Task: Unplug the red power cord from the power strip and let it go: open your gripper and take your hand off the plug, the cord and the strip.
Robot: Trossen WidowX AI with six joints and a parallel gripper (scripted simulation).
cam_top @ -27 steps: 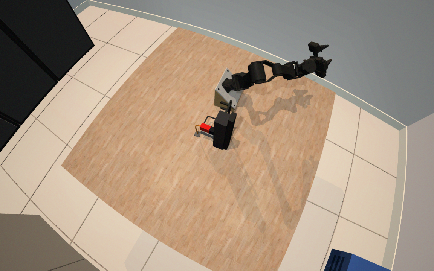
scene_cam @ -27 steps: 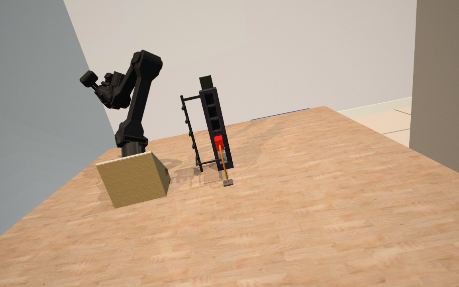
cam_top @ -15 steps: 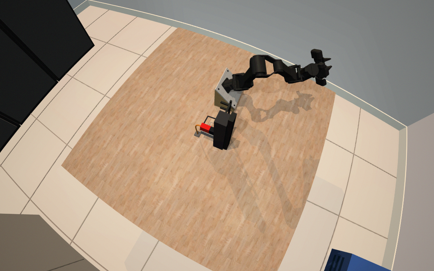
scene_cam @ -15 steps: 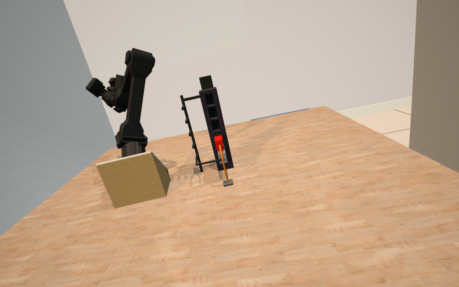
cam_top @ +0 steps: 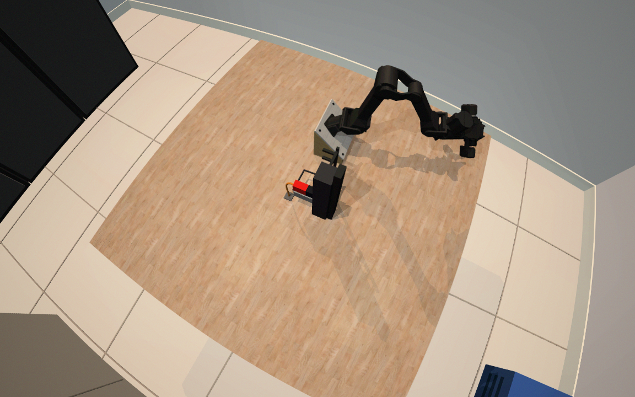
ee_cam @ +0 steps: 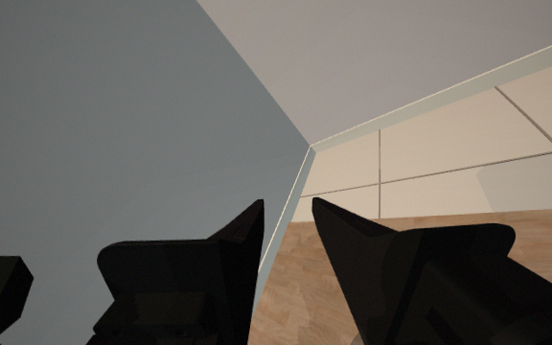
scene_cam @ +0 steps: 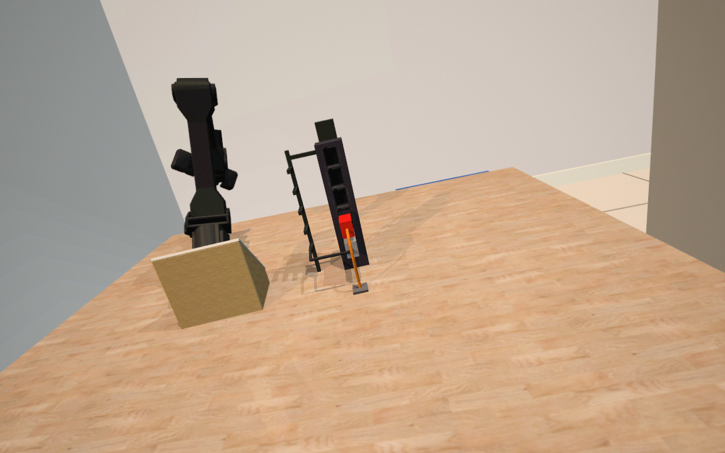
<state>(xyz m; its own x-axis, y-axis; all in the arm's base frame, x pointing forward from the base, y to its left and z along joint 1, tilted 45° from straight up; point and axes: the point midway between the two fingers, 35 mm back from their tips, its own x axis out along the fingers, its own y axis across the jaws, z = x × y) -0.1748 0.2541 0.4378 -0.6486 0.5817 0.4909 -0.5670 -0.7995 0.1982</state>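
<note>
My gripper tip is 48 cm short of the red plug, 47 cm to the left of it and 10 cm above it. From my gripper tip the other things lie so: grey anchor (49 cm ahead, 54 cm to the right, 22 cm below).
</note>
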